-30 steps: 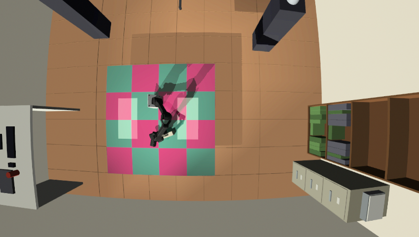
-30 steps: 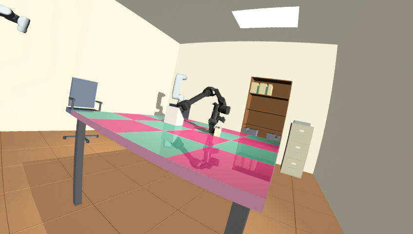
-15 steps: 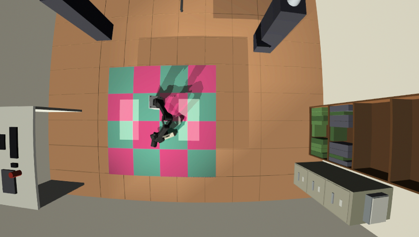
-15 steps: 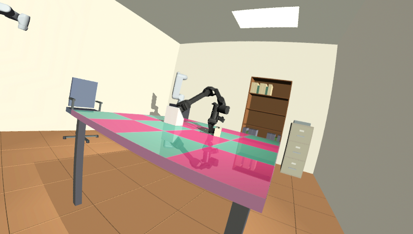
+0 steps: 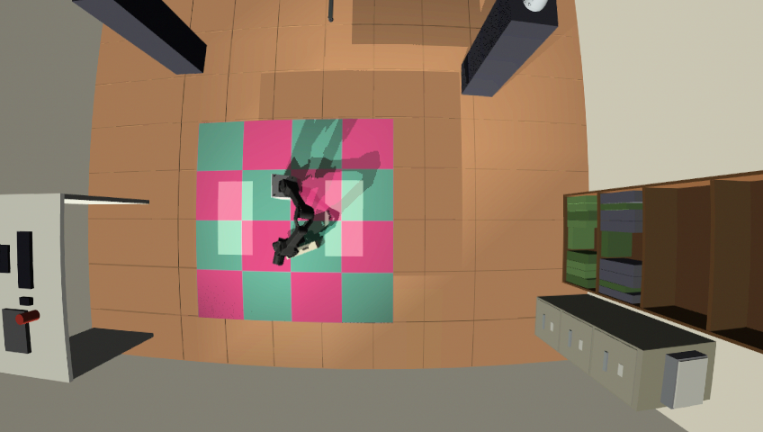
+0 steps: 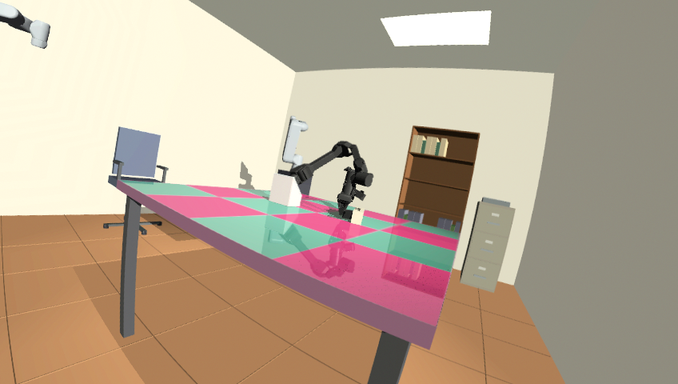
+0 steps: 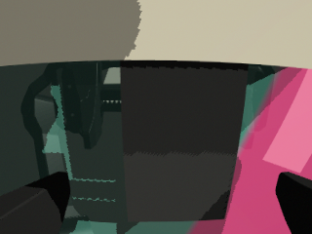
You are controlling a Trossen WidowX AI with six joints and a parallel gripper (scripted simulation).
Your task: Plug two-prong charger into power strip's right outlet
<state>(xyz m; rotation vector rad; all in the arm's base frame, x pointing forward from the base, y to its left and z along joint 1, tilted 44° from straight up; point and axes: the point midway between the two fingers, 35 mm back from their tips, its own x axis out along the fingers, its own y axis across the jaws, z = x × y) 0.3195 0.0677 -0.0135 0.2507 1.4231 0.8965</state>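
Right now my gripper tip is 4 cm short of the black two-prong charger, 2 cm to the right of it and 1 cm below it.
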